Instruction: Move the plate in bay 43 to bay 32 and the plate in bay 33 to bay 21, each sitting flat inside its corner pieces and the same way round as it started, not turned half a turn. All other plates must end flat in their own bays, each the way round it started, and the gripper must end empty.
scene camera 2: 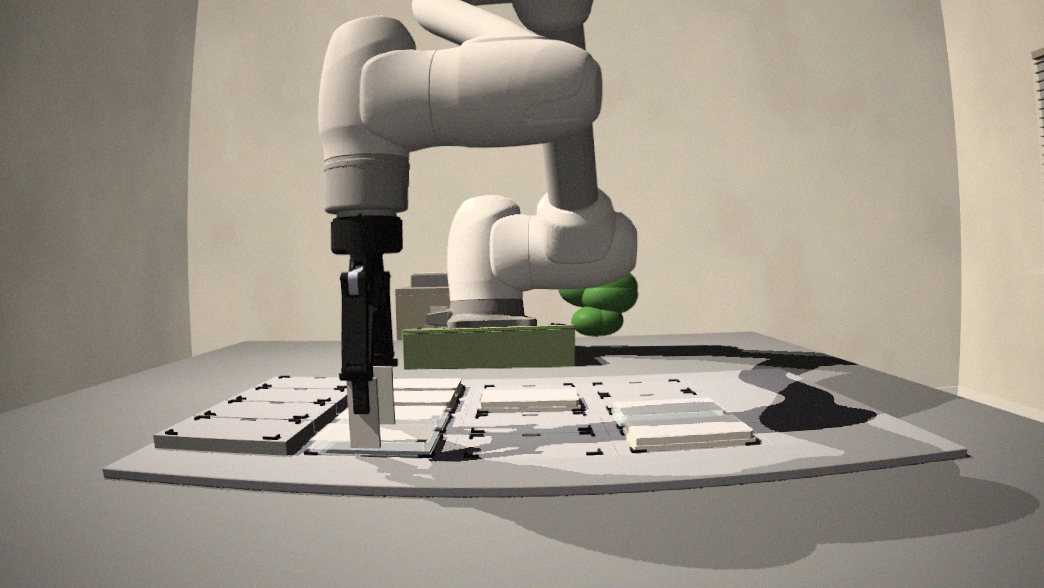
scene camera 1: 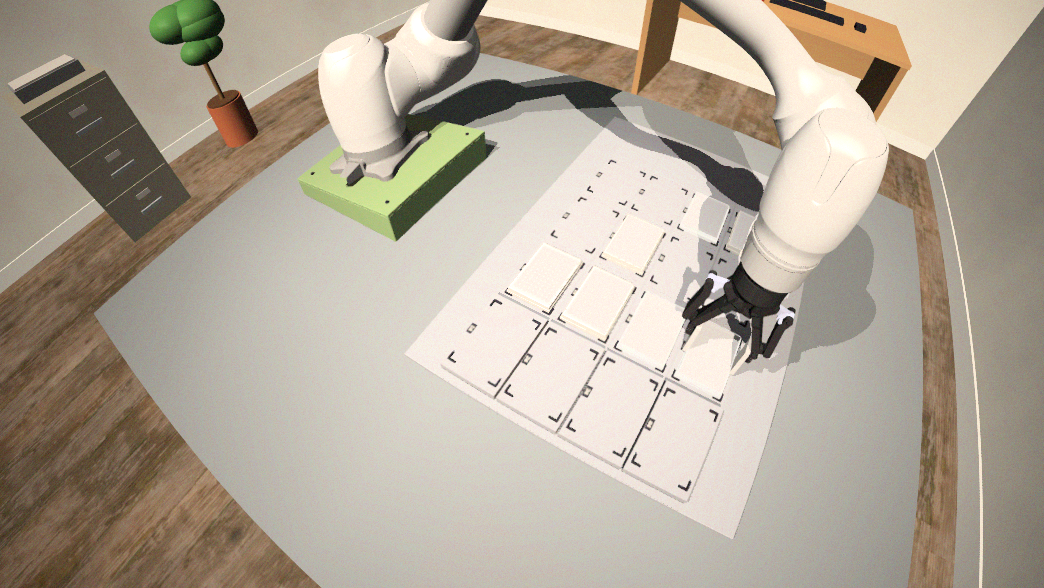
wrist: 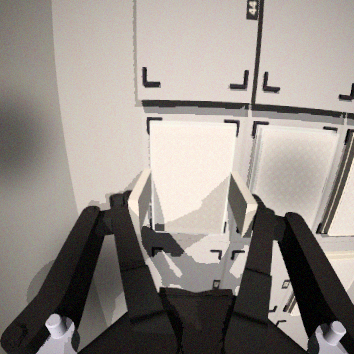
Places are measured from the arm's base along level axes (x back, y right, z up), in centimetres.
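Where they show: gripper, fingertip midpoint: (scene camera 2: 374, 437) (scene camera 1: 710, 355) (wrist: 189, 182); arm's base, origin of the base link: (scene camera 2: 487, 326) (scene camera 1: 380, 153).
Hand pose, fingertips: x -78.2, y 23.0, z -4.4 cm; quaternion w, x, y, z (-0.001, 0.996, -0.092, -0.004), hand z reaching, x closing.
Things, the pixels of their top centre, and the offset from my fingertips. "spot": a spot on its surface instead.
- bay 43, surface spot: (wrist: 192, 150) (scene camera 1: 704, 371) spot: dx +0.8, dy +3.6, dz +0.5 cm
- bay 33, surface spot: (wrist: 297, 165) (scene camera 1: 648, 337) spot: dx +11.2, dy +0.5, dz +0.5 cm
- Bay 32, surface spot: (scene camera 1: 680, 266) spot: dx +8.0, dy -18.3, dz -0.9 cm
- Bay 21, surface spot: (scene camera 1: 654, 197) spot: dx +16.5, dy -36.3, dz -0.9 cm
- bay 13, surface spot: (scene camera 1: 544, 277) spot: dx +31.5, dy -4.9, dz +0.5 cm
- bay 23, surface spot: (scene camera 1: 597, 303) spot: dx +21.1, dy -2.9, dz +0.5 cm
- bay 22, surface spot: (scene camera 2: 529, 396) (scene camera 1: 640, 242) spot: dx +16.9, dy -19.9, dz +0.5 cm
- bay 31, surface spot: (scene camera 1: 705, 217) spot: dx +4.7, dy -33.0, dz +0.5 cm
- bay 41, surface spot: (scene camera 2: 686, 434) spot: dx -9.4, dy -30.7, dz +0.5 cm
The pale flat plate in bay 43 (scene camera 1: 705, 365) (wrist: 192, 150) lies level inside its corner pieces. My gripper (scene camera 1: 714, 352) (scene camera 2: 374, 433) (wrist: 189, 182) is down at this plate, pointing downward, with its two pale pads against the plate's long sides. It is shut on the plate. The plate in bay 33 (scene camera 1: 648, 332) (wrist: 297, 165) lies flat beside it, with a finger between them. Bay 32 (scene camera 1: 680, 266) holds no plate and lies partly in shadow. Bay 21 (scene camera 1: 654, 197), farther back, holds no plate. The label of bay 43 is hidden by a finger.
Plates lie in bay 13 (scene camera 1: 544, 277), bay 23 (scene camera 1: 597, 303), bay 22 (scene camera 1: 633, 243) (scene camera 2: 529, 396) and bay 31 (scene camera 1: 705, 217). Another plate, in bay 41 (scene camera 2: 686, 434), is partly behind the arm in scene camera 1. A raised row of bays (scene camera 1: 606, 409) (scene camera 2: 241, 430) borders the gripped plate's row.
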